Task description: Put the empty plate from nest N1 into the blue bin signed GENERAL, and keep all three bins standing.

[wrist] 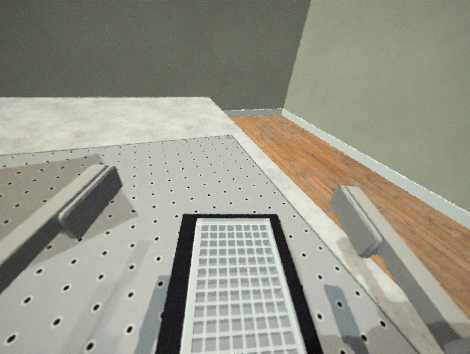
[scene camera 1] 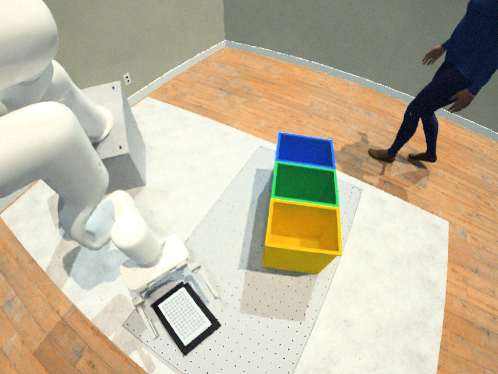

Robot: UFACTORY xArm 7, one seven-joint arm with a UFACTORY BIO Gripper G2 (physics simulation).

Labels:
gripper: wrist; scene camera 1
white plate: wrist; scene camera 1
yellow bin: scene camera 1 303, 237; not seen in the wrist view (out of frame)
same spot on white plate: (wrist: 237, 289) = (scene camera 1: 182, 311)
same spot on gripper: (wrist: 369, 232) = (scene camera 1: 150, 321)

